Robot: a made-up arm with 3 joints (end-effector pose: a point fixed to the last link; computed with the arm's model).
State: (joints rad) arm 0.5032 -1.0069 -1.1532
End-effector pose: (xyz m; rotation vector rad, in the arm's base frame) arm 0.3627 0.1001 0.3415 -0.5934 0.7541 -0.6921
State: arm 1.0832 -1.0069 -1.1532
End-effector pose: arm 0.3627 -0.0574 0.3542 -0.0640 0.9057 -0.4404
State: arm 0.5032 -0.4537 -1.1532
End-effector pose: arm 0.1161 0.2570 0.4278 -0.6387 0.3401 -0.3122
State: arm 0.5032 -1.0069 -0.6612
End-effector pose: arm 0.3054 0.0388 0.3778 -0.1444 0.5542 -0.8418
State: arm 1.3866 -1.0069 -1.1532
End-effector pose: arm 0.3627 -0.1355 0.3248 0.2133 0.9637 -0.2991
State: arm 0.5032 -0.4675 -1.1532
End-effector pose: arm 0.1233 0.2546 0.4265 -0.6380 0.3505 -0.3217
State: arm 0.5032 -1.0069 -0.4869
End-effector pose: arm 0.2800 0.0185 0.3813 0.0149 0.4784 -0.8860
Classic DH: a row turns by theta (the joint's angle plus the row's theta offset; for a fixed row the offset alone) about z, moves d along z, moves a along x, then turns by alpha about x. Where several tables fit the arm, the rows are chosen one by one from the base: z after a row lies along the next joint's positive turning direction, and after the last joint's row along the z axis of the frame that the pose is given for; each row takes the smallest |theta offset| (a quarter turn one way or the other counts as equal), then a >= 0, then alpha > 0; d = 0 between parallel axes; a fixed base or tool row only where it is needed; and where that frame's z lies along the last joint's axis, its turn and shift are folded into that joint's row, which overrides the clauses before.
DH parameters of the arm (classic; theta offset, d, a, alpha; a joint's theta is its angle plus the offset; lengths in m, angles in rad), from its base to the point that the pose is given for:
base (fixed): 1.5708 0.084 0 1.5708
joint 1: 0 -0.076 -0.133 -1.5708
joint 2: 0 0.073 0.399 1.5708
joint 3: 0 -0.057 -0.032 -1.5708
tool (fixed): -1.5708 0.185 0 0

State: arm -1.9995 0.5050 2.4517
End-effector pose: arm -0.2739 -0.1265 0.0240 0.4425 0.4039 -0.3101
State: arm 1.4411 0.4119 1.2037
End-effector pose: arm -0.2142 -0.1033 0.1389 2.5959 -0.0662 0.5555
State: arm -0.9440 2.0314 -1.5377
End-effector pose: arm -0.5728 -0.1699 0.5081 -1.4161 -0.7060 2.3081
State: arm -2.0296 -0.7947 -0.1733
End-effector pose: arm 0.1691 0.1508 -0.1995 -2.0641 -0.7775 -0.5821
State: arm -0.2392 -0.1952 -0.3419
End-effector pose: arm -0.0483 0.3533 0.2634 -0.5792 0.0102 -0.1977
